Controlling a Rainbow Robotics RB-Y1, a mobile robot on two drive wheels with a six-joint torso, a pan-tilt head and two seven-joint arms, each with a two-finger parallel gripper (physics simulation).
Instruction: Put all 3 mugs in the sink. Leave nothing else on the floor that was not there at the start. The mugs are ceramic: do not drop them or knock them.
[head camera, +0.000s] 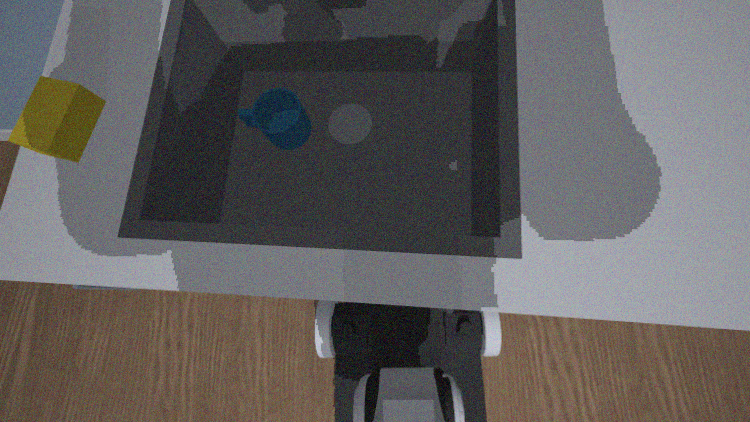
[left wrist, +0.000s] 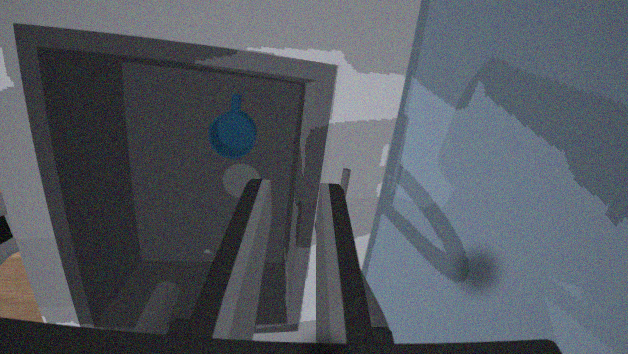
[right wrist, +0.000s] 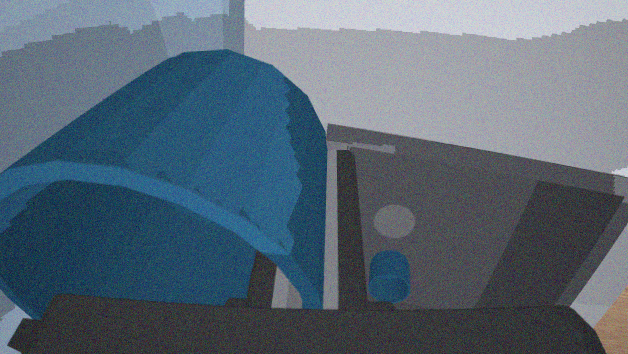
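Where they show: left gripper, fingertip midpoint: (left wrist: 294, 199); right gripper, fingertip midpoint: (right wrist: 317, 170); robot's base, origin of the base link: (head camera: 405, 322).
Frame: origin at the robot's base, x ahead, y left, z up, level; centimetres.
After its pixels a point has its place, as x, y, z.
A blue mug (head camera: 283, 121) @[44.5, 22.8, 71.9] (left wrist: 233, 135) @[42.3, 20.6, 71.9] (right wrist: 390, 277) @[42.3, 25.1, 71.9] stands upright on the floor of the dark grey sink (head camera: 511, 157) (left wrist: 42, 125) (right wrist: 450, 152), left of the round drain in the head view. My right gripper (right wrist: 317, 170) @[51.1, -26.1, 119.9] is shut on the wall of a second blue mug (right wrist: 215, 135) @[52.6, -28.8, 124.1], which is tilted and large in the right wrist view; one finger is partly hidden inside it. My left gripper (left wrist: 294, 199) @[51.0, 26.2, 120.0] is partly open with a narrow gap and holds nothing; the sink and its mug show beyond its fingers. Neither gripper shows in the head view. A third mug does not show.
A yellow block (head camera: 57, 118) @[34.1, 45.4, 95.6] sits on the light countertop (head camera: 692, 209) @[19.0, -35.2, 91.1] left of the sink. A pale blue surface (left wrist: 540, 210) @[72.8, 22.1, 115.1] lies to the right in the left wrist view. Wooden floor (head camera: 157, 356) @[-10.2, 93.2, 0.1] and my own base (head camera: 409, 335) @[-2.4, -1.1, 19.2] show below the counter's front edge.
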